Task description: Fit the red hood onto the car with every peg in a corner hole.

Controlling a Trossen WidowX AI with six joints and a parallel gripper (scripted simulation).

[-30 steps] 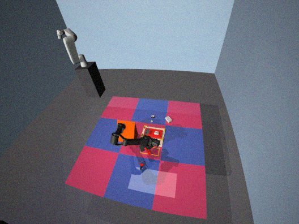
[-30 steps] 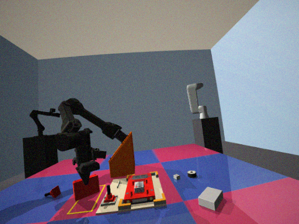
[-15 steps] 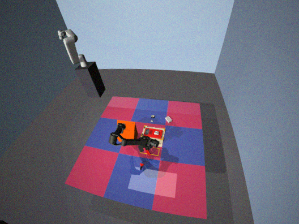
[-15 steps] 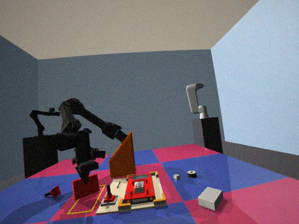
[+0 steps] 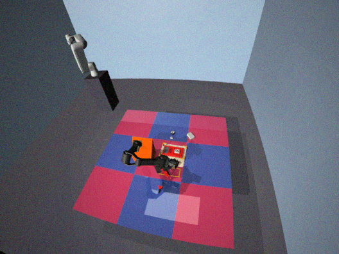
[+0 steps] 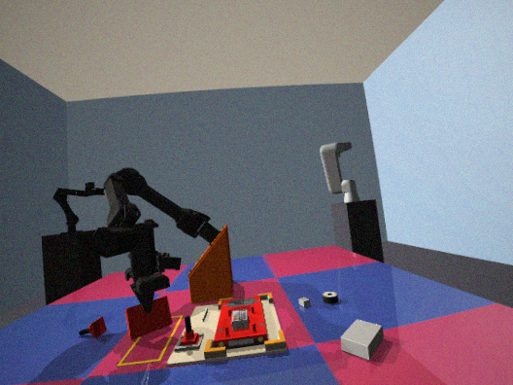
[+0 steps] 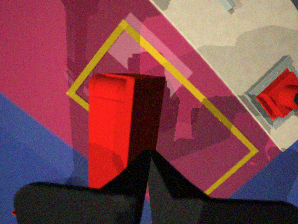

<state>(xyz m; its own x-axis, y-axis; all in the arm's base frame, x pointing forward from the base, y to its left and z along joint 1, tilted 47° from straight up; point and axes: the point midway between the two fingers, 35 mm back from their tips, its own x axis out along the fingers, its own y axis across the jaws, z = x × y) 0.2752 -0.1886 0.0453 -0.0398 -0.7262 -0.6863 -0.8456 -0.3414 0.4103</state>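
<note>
The red hood lies 1 cm below my gripper tip and 1 cm behind it. Round my gripper tip: grey engine block: 22 cm to the left, 6 cm ahead, 3 cm below; then black tyre: 47 cm to the left, 4 cm below, 2 cm behind.
</note>
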